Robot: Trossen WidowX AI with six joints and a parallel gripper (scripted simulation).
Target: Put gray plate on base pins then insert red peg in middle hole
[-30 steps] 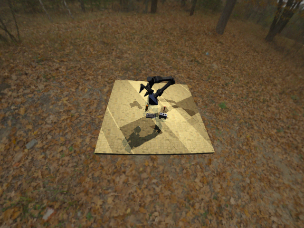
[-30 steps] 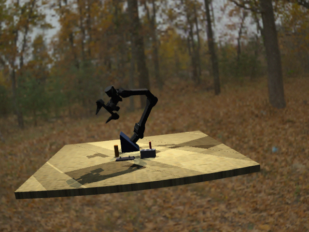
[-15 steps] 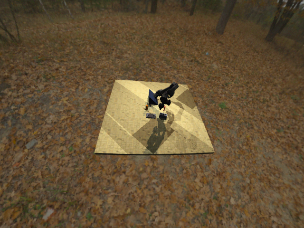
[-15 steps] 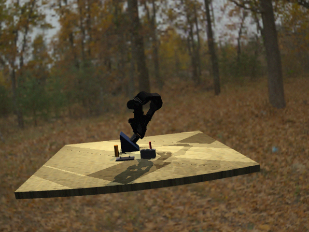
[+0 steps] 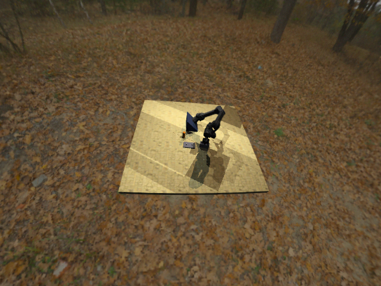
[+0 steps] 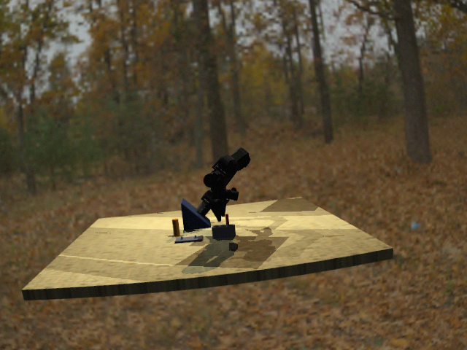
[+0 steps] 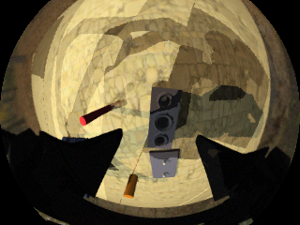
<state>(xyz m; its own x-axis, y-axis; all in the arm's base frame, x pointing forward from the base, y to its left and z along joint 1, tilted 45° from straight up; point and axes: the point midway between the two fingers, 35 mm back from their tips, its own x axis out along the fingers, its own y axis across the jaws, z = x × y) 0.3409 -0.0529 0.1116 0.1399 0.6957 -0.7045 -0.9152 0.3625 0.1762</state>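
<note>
My gripper tip is 10 mm short of the gray plate and 40 mm above it. The rest, counted from my gripper tip: red peg (100 mm behind, 40 mm to the left, 40 mm below); orange cylinder (140 mm behind, 190 mm to the right, 40 mm below).
</note>
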